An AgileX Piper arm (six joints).
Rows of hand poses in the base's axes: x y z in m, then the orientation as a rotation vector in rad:
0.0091 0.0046 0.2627 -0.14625 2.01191 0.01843
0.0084 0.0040 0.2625 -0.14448 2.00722 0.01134
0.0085 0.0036 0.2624 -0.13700 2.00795 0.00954
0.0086 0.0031 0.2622 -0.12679 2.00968 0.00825
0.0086 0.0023 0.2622 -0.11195 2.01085 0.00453
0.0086 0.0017 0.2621 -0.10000 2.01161 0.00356
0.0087 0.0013 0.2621 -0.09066 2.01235 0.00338
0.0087 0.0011 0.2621 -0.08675 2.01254 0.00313
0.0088 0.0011 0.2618 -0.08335 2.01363 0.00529
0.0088 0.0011 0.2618 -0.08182 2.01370 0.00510
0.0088 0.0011 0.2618 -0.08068 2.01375 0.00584
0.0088 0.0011 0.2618 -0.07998 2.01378 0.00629
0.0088 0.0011 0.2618 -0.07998 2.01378 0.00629
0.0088 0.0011 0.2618 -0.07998 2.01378 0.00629
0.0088 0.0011 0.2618 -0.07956 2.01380 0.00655
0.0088 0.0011 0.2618 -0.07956 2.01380 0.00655
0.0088 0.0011 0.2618 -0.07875 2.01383 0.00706
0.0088 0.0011 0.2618 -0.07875 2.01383 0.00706
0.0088 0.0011 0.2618 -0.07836 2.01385 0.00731
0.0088 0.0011 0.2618 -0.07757 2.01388 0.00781
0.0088 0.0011 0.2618 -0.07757 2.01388 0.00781
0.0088 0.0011 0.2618 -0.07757 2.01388 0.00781
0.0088 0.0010 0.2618 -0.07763 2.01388 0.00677
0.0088 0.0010 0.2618 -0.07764 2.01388 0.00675
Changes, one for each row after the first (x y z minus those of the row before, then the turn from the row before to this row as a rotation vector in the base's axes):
-0.0007 -0.0006 -0.0002 -0.00401 -0.00513 -0.00421
0.0001 -0.0004 -0.0001 0.00208 0.00037 -0.00614
0.0001 -0.0005 -0.0002 0.00363 0.00133 -0.00788
0.0000 -0.0008 0.0000 0.00401 0.00055 -0.01223
0.0000 -0.0006 -0.0001 0.00467 0.00039 -0.00893
0.0001 -0.0004 0.0000 0.00405 0.00050 -0.00672
0.0000 -0.0002 0.0000 0.00158 0.00009 -0.00289
0.0001 0.0000 -0.0003 0.00303 0.00108 -0.00147
0.0000 0.0000 0.0000 0.00055 0.00003 -0.00117
0.0000 0.0000 0.0000 0.00104 0.00005 -0.00048
0.0000 0.0000 0.0000 0.00063 0.00003 -0.00030
0.0000 0.0000 0.0000 0.00000 0.00000 0.00000
0.0000 0.0000 0.0000 0.00000 0.00000 0.00000
0.0000 0.0000 0.0000 0.00037 0.00002 -0.00018
0.0000 0.0000 0.0000 0.00000 0.00000 0.00000
0.0000 0.0000 0.0000 0.00072 0.00003 -0.00035
0.0000 0.0000 0.0000 0.00000 0.00000 0.00000
0.0000 0.0000 0.0000 0.00035 0.00002 -0.00017
0.0000 0.0000 0.0000 0.00071 0.00003 -0.00034
0.0000 0.0000 0.0000 0.00000 0.00000 0.00000
0.0000 0.0000 0.0000 0.00000 0.00000 0.00000
0.0000 -0.0001 0.0000 -0.00076 -0.00003 -0.00042
0.0000 0.0000 0.0000 -0.00002 0.00000 0.00000

